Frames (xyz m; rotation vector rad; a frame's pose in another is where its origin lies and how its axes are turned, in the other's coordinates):
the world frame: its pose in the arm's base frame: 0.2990 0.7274 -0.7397 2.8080 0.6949 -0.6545
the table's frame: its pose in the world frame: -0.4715 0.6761 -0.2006 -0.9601 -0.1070 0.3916
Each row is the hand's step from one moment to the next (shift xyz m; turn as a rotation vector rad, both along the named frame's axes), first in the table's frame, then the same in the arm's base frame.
Working: the table's frame: its pose in the arm's base frame: 0.3231 -0.0002 -0.3042 1.9081 0.2881 -0.2718

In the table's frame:
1: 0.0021 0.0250 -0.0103 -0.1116 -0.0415 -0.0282
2: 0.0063 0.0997 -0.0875 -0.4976 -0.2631 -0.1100
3: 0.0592 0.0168 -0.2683 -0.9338 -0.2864 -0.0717
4: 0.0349 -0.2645 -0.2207 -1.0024 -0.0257 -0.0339
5: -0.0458 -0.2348 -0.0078 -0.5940 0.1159 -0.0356
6: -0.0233 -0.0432 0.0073 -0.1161 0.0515 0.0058
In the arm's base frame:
1: 0.0107 0.0013 0.0249 -0.1175 0.0329 0.0093
2: 0.0430 0.0487 0.1158 -0.5503 0.1583 -0.0329
3: 0.0746 0.2501 0.0875 -0.9713 0.1004 0.0749
4: -0.0428 0.2992 -0.1690 -0.9525 -0.0282 0.3141
5: -0.1198 0.0838 -0.1895 -0.5207 -0.0466 0.3071
6: -0.0365 0.0062 -0.0330 -0.0929 -0.0309 0.0811

